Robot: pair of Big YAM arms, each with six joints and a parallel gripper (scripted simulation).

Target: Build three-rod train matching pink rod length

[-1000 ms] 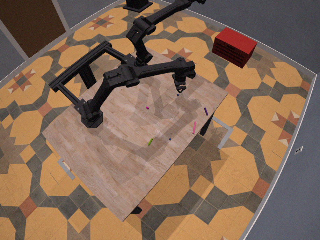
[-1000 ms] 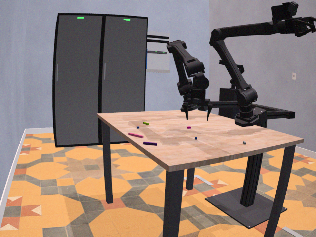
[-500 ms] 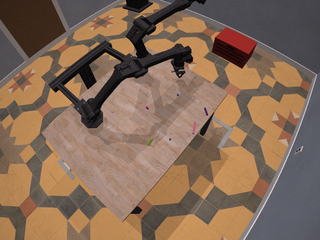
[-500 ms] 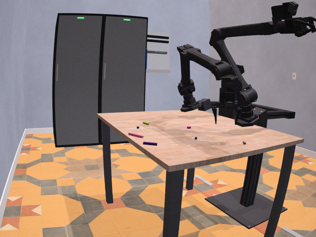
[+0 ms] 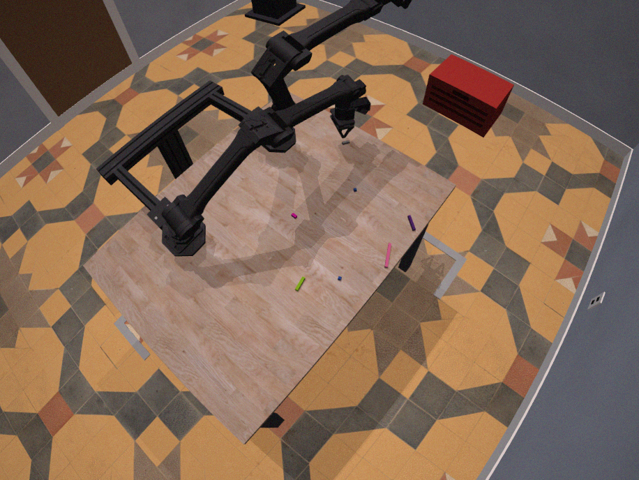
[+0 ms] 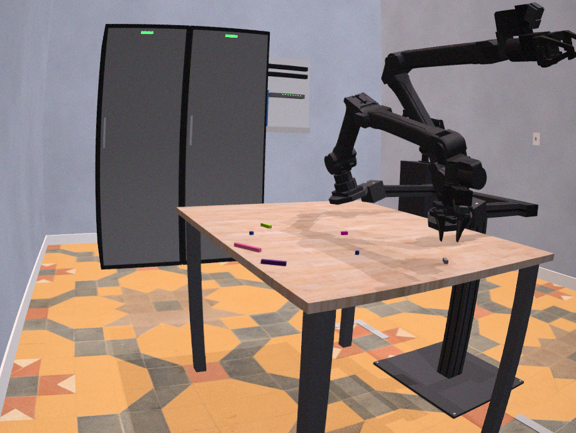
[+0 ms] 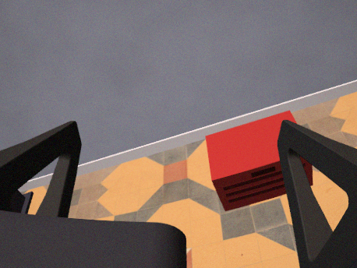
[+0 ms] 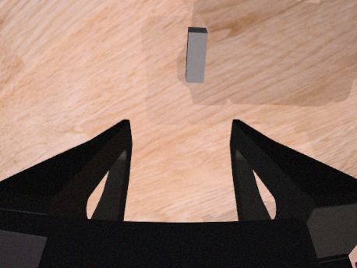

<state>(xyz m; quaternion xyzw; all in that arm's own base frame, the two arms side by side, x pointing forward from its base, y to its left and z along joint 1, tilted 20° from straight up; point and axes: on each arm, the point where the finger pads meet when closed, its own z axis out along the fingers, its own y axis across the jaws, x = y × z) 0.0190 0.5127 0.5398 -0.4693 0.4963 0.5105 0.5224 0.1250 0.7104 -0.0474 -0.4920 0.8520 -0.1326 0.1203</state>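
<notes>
The grey rod lies 20 mm ahead of my right hand, 10 mm to the left of it and 60 mm below it. Round my right hand: lime rod 220 mm ahead, 600 mm to the right, 60 mm below.
</notes>
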